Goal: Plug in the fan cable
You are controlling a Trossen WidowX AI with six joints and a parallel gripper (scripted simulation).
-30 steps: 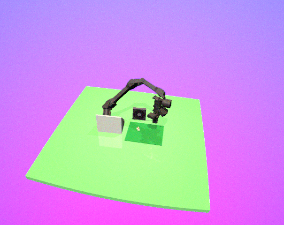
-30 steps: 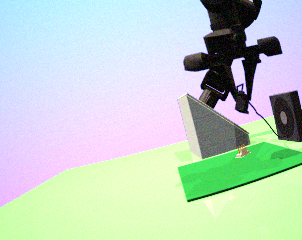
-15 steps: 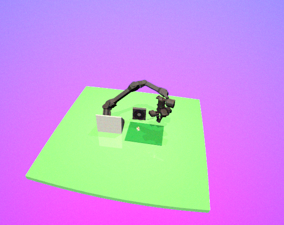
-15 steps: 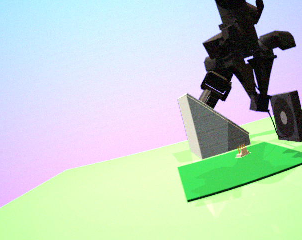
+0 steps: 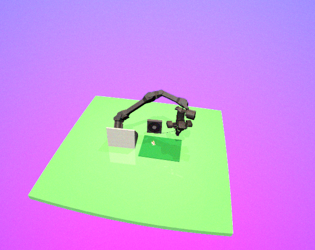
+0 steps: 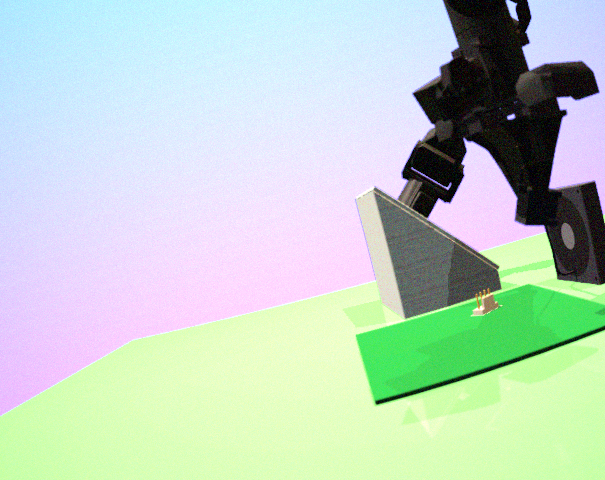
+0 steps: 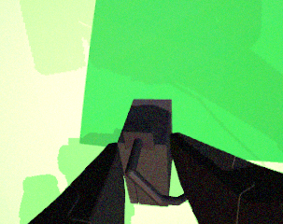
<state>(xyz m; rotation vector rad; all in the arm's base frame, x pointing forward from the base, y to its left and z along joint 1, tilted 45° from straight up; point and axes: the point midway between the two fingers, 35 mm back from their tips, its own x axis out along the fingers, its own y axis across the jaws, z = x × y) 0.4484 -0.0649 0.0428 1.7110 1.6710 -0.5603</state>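
My gripper tip is 13 cm above the dark green board, 12 cm past it and 4 cm to the left of it. From my gripper tip the other things lie so: black fan: 18 cm behind, 14 cm to the left, 6 cm below; then dark fan plug: 1 cm to the left, 1 cm below.
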